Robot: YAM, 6 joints.
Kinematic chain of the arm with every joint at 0, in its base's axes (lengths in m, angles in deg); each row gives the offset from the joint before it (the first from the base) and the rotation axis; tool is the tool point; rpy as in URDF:
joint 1: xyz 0 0 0.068 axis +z
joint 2: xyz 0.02 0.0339 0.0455 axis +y
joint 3: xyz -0.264 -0.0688 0 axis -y
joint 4: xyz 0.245 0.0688 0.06 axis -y
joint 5: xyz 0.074 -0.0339 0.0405 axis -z
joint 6: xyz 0.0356 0 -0.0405 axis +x
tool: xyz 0 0 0 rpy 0 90 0
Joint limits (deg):
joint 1: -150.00..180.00
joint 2: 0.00..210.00
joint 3: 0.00..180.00
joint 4: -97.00..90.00
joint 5: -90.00..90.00
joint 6: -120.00..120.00
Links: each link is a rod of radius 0.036 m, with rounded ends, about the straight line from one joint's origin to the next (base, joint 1, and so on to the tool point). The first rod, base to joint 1, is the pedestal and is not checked.
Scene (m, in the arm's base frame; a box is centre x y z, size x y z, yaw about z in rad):
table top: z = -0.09
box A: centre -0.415 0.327 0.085 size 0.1 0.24 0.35 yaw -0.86
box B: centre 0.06 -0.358 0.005 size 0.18 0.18 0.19 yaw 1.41
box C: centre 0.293 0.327 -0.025 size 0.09 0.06 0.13 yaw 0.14
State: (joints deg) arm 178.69 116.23 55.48 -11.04 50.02 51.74
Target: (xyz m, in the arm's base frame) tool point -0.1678 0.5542 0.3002
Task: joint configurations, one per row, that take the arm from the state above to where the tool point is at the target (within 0.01 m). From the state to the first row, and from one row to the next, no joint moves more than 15 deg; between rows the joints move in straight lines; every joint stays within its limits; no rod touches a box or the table.
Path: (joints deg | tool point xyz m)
1: 166.54 110.45 48.79 -1.09 40.78 48.02 | -0.3132 0.0989 0.0840
2: 154.39 104.67 42.10 8.86 31.53 44.29 | -0.2758 0.1528 0.0950
3: 142.24 98.89 35.41 18.81 22.29 40.57 | -0.2289 0.1943 0.1067
4: 130.09 93.11 28.71 28.76 13.05 36.84 | -0.1759 0.2214 0.1188
5: 117.94 87.33 22.02 38.72 3.80 33.12 | -0.1209 0.2330 0.1307
6: 116.81 93.99 35.56 35.44 7.77 35.44 | -0.1393 0.2863 0.1569
7: 115.68 100.65 49.09 32.16 11.73 37.77 | -0.1542 0.3373 0.1822
8: 114.55 107.30 62.62 28.88 15.70 40.10 | -0.1654 0.3852 0.2065
9: 113.42 113.96 76.16 25.60 19.67 42.43 | -0.1729 0.4293 0.2293
10: 112.29 120.62 89.69 22.32 23.63 44.76 | -0.1768 0.4689 0.2503
11: 111.15 127.28 103.22 19.05 27.60 47.08 | -0.1770 0.5033 0.2692
12: 110.02 133.94 116.76 15.77 31.56 49.41 | -0.1740 0.5319 0.2860
13: 108.89 140.60 130.29 12.49 35.53 51.74 | -0.1678 0.5542 0.3002

